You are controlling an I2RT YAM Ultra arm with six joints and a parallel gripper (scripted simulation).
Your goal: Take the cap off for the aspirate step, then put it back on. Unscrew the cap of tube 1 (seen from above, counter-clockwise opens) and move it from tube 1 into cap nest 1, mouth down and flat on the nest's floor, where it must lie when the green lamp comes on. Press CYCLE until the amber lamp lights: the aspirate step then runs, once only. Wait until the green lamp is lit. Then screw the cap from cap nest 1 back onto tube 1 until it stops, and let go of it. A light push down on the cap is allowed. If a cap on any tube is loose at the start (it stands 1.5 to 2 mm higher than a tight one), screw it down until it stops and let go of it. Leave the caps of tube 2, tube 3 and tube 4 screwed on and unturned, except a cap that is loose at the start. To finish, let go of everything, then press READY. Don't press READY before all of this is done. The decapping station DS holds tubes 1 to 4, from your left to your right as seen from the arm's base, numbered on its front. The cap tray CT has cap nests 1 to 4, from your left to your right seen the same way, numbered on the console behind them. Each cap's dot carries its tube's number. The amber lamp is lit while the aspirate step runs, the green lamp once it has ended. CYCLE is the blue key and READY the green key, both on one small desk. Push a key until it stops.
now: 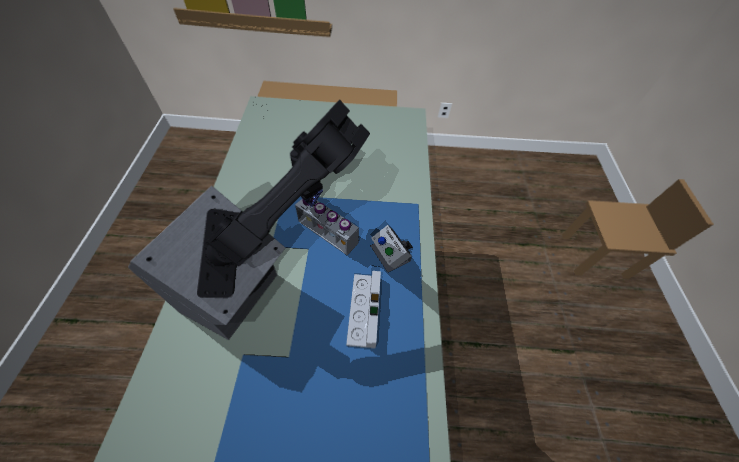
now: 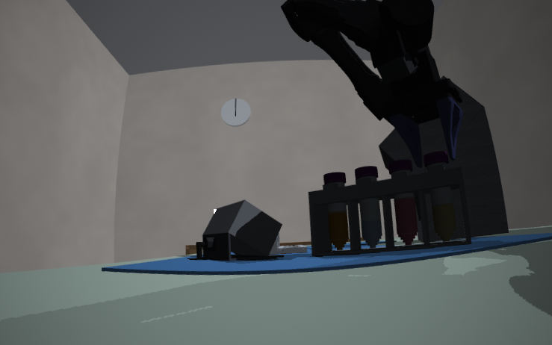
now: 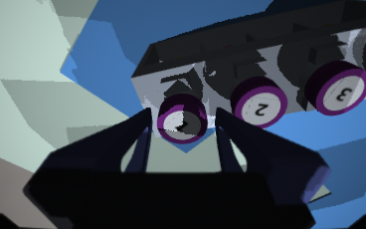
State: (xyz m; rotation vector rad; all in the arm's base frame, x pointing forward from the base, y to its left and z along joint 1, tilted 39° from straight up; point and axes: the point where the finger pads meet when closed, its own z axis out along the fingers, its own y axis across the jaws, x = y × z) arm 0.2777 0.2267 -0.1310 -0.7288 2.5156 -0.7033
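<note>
Now: the threaded neck of tube 1 right at my hand. Also, from my hand: green ready key 220 mm to the right, 220 mm ahead, 50 mm below; then key desk 220 mm ahead, 200 mm to the right, 70 mm below; then blue cycle key 210 mm ahead, 170 mm to the right, 50 mm below.
</note>
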